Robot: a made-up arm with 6 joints. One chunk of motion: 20 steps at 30 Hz.
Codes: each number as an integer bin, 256 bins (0 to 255) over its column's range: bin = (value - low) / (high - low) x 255, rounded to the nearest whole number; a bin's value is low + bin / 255 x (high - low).
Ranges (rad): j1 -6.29..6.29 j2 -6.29..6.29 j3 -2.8..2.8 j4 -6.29..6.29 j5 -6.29..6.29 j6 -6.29..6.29
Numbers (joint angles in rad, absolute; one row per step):
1: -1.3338 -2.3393 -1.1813 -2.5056 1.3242 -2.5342
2: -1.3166 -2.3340 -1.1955 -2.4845 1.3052 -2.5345
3: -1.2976 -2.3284 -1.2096 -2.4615 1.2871 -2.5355
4: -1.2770 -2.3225 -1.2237 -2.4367 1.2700 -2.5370
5: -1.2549 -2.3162 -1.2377 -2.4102 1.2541 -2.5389
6: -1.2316 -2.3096 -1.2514 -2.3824 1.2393 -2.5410
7: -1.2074 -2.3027 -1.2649 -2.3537 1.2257 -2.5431
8: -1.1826 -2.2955 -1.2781 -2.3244 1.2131 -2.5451
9: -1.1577 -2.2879 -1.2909 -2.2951 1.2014 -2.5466
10: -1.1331 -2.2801 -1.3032 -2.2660 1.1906 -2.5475
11: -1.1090 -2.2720 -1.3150 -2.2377 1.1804 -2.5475
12: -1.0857 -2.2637 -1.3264 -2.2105 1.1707 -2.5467
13: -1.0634 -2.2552 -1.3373 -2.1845 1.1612 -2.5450
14: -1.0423 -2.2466 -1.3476 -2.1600 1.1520 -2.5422
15: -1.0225 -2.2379 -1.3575 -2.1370 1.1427 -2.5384
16: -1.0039 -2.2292 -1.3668 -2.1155 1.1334 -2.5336
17: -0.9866 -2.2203 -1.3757 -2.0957 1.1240 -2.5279
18: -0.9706 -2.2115 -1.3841 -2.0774 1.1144 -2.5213
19: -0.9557 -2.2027 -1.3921 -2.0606 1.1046 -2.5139
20: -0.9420 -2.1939 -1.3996 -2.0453 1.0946 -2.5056
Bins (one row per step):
1: 100 80 74 77 154 76
2: 101 80 73 77 154 76
3: 101 80 72 78 154 76
4: 102 80 72 78 153 76
5: 102 81 71 79 153 76
6: 103 81 71 79 153 76
7: 103 81 70 80 152 76
8: 104 81 69 80 152 76
9: 104 81 69 81 152 76
10: 105 81 68 82 152 76
11: 105 81 68 82 151 76
12: 105 82 67 83 151 76
13: 106 82 67 83 151 76
14: 106 82 66 84 151 76
15: 107 82 66 84 151 76
16: 107 82 65 85 150 76
17: 108 82 65 85 150 76
18: 108 83 64 85 150 76
19: 108 83 64 86 150 77
20: 108 83 64 86 150 77

